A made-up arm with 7 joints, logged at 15 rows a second.
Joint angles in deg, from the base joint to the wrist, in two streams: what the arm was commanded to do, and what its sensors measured. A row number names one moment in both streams.
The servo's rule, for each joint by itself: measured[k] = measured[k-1] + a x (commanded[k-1-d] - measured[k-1]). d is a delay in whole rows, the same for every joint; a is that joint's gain. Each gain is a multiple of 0.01, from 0.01 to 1. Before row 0 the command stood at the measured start. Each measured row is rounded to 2 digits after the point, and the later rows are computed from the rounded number. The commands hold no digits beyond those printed.
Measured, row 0:
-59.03, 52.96, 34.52, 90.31, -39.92, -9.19, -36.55
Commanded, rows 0 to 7:
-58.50, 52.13, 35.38, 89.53, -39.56, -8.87, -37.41
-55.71, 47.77, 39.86, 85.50, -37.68, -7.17, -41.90
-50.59, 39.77, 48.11, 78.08, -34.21, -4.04, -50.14
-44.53, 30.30, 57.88, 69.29, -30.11, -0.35, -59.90
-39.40, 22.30, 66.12, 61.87, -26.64, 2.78, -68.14
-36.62, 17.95, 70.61, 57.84, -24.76, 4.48, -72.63
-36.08, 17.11, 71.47, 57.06, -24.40, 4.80, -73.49
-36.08, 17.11, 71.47, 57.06, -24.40, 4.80, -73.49
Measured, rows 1 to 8:
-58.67, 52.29, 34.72, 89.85, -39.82, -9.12, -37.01
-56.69, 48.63, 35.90, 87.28, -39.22, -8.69, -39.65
-52.60, 41.45, 38.71, 81.85, -37.82, -7.67, -45.31
-47.19, 32.42, 43.12, 74.44, -35.66, -6.06, -53.19
-41.97, 24.22, 48.41, 67.02, -33.13, -4.12, -61.26
-38.39, 19.14, 53.52, 61.60, -30.79, -2.23, -67.40
-36.84, 17.50, 57.65, 58.92, -29.00, -0.68, -70.69
-36.33, 17.18, 60.83, 57.82, -27.71, 0.53, -72.20
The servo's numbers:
d 0
a 0.67 0.81 0.23 0.59 0.28 0.22 0.54

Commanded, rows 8 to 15:
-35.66, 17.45, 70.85, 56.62, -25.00, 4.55, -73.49
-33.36, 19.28, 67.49, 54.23, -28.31, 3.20, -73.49
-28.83, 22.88, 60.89, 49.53, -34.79, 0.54, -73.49
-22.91, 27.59, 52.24, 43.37, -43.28, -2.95, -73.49
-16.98, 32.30, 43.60, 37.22, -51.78, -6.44, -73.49
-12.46, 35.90, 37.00, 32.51, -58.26, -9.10, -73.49
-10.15, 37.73, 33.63, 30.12, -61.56, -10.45, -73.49
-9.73, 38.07, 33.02, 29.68, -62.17, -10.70, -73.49
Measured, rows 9 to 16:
-35.88, 17.40, 63.13, 57.11, -26.95, 1.41, -72.90
-34.19, 18.92, 64.13, 55.41, -27.33, 1.80, -73.22
-30.60, 22.13, 63.38, 51.94, -29.42, 1.52, -73.37
-25.45, 26.55, 60.82, 46.88, -33.30, 0.54, -73.43
-19.78, 31.21, 56.86, 41.18, -38.47, -1.00, -73.46
-14.88, 35.01, 52.29, 36.06, -44.01, -2.78, -73.48
-11.71, 37.21, 48.00, 32.56, -48.92, -4.47, -73.49
-10.38, 37.91, 44.55, 30.86, -52.63, -5.84, -73.49

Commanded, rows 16 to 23:
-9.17, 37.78, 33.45, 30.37, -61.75, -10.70, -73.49
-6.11, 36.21, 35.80, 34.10, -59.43, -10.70, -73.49
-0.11, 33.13, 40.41, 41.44, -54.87, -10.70, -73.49
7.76, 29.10, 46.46, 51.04, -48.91, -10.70, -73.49
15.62, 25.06, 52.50, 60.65, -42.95, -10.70, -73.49
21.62, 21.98, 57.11, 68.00, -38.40, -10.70, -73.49
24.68, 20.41, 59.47, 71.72, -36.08, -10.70, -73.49
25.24, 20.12, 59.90, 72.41, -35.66, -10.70, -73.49
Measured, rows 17 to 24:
-9.57, 37.80, 42.00, 30.57, -55.18, -6.91, -73.49
-7.25, 36.51, 40.57, 32.65, -56.37, -7.74, -73.49
-2.47, 33.77, 40.53, 37.84, -55.95, -8.39, -73.49
4.38, 29.99, 41.89, 45.63, -53.98, -8.90, -73.49
11.91, 26.00, 44.33, 54.49, -50.89, -9.30, -73.49
18.42, 22.74, 47.27, 62.46, -47.39, -9.61, -73.49
22.61, 20.85, 50.08, 67.92, -44.22, -9.85, -73.49
24.37, 20.26, 52.34, 70.57, -41.82, -10.04, -73.49

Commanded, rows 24 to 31:
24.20, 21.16, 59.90, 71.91, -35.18, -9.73, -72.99
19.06, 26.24, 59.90, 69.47, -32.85, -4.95, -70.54
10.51, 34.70, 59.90, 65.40, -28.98, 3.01, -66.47
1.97, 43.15, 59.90, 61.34, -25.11, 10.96, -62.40
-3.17, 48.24, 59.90, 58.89, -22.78, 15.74, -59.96
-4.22, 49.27, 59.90, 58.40, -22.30, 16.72, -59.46
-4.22, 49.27, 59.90, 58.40, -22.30, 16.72, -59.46
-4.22, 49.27, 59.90, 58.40, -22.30, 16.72, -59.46
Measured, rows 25 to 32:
24.26, 20.99, 54.08, 71.36, -39.96, -9.97, -73.22
20.78, 25.24, 55.42, 70.24, -37.97, -8.87, -71.77
13.90, 32.90, 56.45, 67.38, -35.45, -6.26, -68.91
5.91, 41.20, 57.24, 63.82, -32.55, -2.47, -65.39
-0.17, 46.90, 57.85, 60.91, -29.81, 1.54, -62.46
-2.88, 48.82, 58.32, 59.43, -27.71, 4.88, -60.84
-3.78, 49.18, 58.68, 58.82, -26.20, 7.48, -60.09
-4.07, 49.25, 58.96, 58.57, -25.11, 9.51, -59.75

